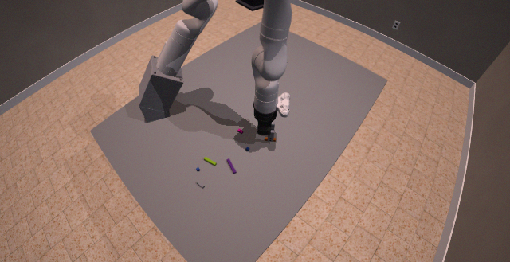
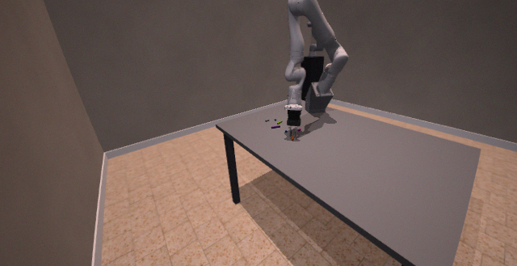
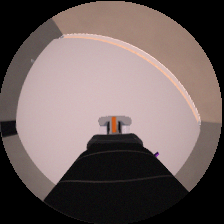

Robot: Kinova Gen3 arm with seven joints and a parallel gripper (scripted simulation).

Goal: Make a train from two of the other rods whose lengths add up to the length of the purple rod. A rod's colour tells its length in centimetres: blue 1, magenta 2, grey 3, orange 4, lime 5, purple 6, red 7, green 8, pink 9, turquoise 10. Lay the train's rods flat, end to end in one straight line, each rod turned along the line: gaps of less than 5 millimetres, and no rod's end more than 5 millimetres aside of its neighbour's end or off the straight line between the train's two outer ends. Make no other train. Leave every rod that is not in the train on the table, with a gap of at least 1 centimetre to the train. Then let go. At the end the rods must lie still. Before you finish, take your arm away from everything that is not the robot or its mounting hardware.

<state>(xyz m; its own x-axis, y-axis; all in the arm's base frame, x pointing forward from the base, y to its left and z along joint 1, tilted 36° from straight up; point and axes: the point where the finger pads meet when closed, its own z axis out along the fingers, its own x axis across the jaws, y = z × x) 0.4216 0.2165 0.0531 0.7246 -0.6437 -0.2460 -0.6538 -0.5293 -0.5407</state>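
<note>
Right now my hand is 3 cm above the orange rod. Round my hand: purple rod 1 cm ahead, 18 cm to the right, 3 cm below; then magenta rod 10 cm behind, 7 cm to the right, 3 cm below; then lime rod 5 cm behind, 24 cm to the right, 3 cm below.
</note>
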